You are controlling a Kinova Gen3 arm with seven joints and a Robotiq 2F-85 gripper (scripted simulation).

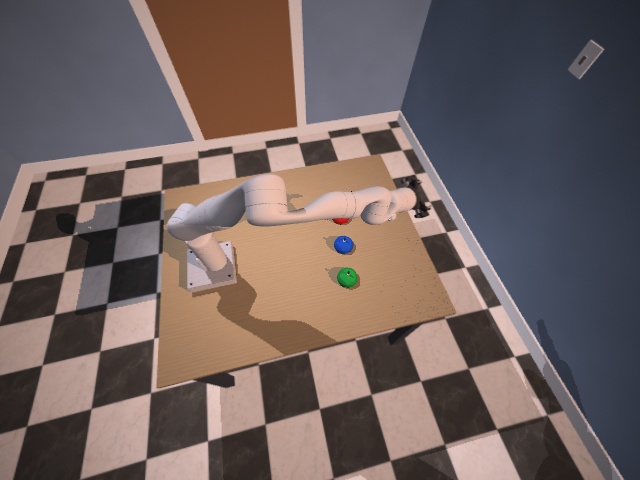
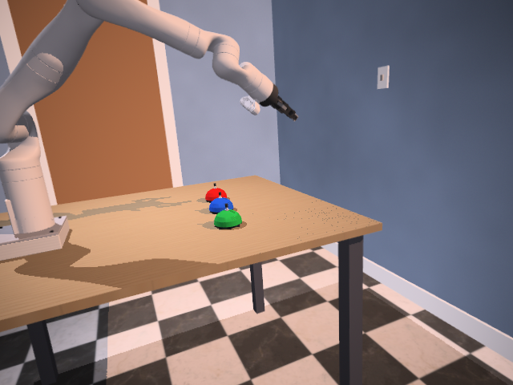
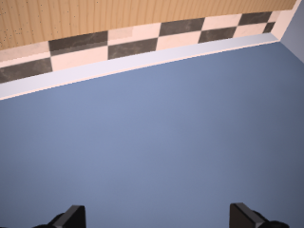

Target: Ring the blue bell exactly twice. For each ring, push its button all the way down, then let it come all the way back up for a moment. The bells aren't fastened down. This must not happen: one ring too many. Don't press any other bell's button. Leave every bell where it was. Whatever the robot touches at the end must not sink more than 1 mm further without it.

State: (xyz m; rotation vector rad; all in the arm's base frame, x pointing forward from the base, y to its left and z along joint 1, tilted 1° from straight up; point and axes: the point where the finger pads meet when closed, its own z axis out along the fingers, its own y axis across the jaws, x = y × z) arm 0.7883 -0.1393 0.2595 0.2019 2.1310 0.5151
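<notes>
My hand is 25 cm past the blue bell, 5 cm to the right of it and 27 cm above it. From my hand the other things lie so: green bell (30 cm behind, 9 cm to the right, 27 cm below); red bell (21 cm behind, 20 cm to the left, 27 cm below).
</notes>
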